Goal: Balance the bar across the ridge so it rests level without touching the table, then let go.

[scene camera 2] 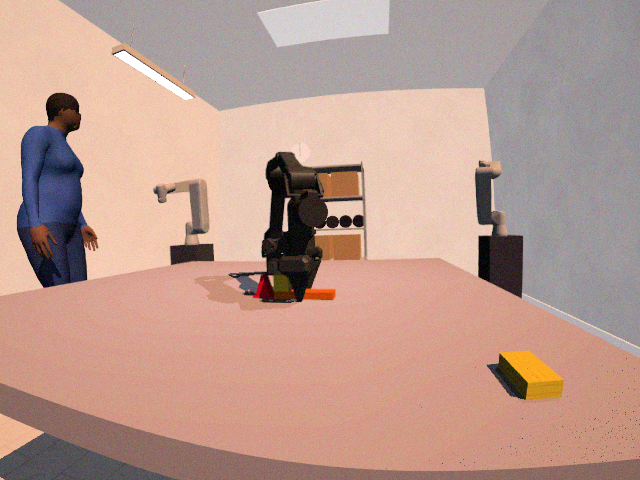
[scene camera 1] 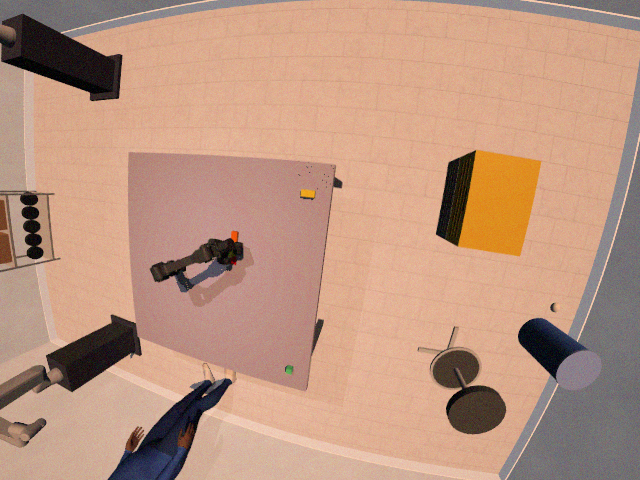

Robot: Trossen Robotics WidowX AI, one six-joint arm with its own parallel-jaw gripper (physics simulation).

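Pixels of known places: gripper, fingertip midpoint: [scene camera 2: 304, 295]; arm's base, link origin: [scene camera 2: 274, 273].
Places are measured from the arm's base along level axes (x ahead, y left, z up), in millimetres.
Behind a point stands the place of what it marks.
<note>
The orange bar [scene camera 1: 234, 236] {x 368, y 235, z 16 mm} [scene camera 2: 321, 294] {x 381, y 236, z 12 mm} looks level and low, below the top of the red ridge [scene camera 1: 233, 261] {x 371, y 99, z 20 mm} [scene camera 2: 263, 287] {x 370, y 102, z 23 mm}. In scene camera 2 it reaches right from beside the ridge; whether it touches the ridge is hidden. A yellow-green block [scene camera 1: 231, 254] {x 375, y 146, z 50 mm} [scene camera 2: 281, 282] {x 377, y 147, z 37 mm} shows in shade between ridge and fingers, at the bar's ridge end. My gripper [scene camera 1: 236, 250] {x 353, y 192, z 3 mm} [scene camera 2: 299, 293] {x 353, y 192, z 3 mm} points down at the bar beside the block. It is open with nothing held, and a finger hides part of the bar. The far finger is not distinct.
A yellow block [scene camera 1: 307, 193] {x 739, y 500, z 16 mm} [scene camera 2: 529, 374] {x 759, y 492, z 16 mm} lies near a corner of the table [scene camera 1: 206, 180] {x 163, y 513, z 0 mm} [scene camera 2: 310, 372] {x 718, y 286, z 0 mm}. A small green block [scene camera 1: 288, 369] {x 737, y -487, z 31 mm} lies near another corner in scene camera 1. A person [scene camera 1: 155, 439] [scene camera 2: 51, 180] stands beside the table.
</note>
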